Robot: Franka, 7 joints.
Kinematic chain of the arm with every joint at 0, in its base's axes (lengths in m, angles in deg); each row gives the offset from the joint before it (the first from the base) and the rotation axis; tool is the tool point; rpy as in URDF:
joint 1: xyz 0 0 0.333 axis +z
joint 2: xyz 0 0 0 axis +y
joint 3: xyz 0 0 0.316 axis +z
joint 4: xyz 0.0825 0 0 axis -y
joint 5: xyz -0.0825 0 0.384 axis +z
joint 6: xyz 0 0 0 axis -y
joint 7: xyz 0.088 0 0 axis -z
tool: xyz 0 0 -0.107 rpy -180 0 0
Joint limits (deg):
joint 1: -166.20..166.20
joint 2: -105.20..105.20
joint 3: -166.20..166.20
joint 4: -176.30..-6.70
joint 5: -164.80..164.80
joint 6: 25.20..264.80
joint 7: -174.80..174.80
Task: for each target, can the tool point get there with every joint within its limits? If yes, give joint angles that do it. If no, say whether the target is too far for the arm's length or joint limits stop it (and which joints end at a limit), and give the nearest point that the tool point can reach.
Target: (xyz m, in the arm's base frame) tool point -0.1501 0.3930 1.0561
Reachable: yes | joints 47.91 0.94 60.34 -49.74 118.25 126.43 73.12
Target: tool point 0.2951 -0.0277 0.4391
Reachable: yes | joints -38.55 -58.31 45.79 -162.24 136.61 168.79 10.79
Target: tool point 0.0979 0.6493 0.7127
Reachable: yes | joints -127.55 -21.01 -129.77 -71.84 -100.60 90.71 -137.40
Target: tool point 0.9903 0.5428 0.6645
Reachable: no: too far | nearest point 0.7218 0.3957 0.5746 | short by 0.319 m
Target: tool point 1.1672 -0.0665 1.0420
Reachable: no: too far | nearest point 0.7324 -0.0417 0.7779 | short by 0.509 m
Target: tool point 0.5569 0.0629 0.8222
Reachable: yes | joints 43.72 29.71 -63.49 -35.03 -9.73 71.83 129.33
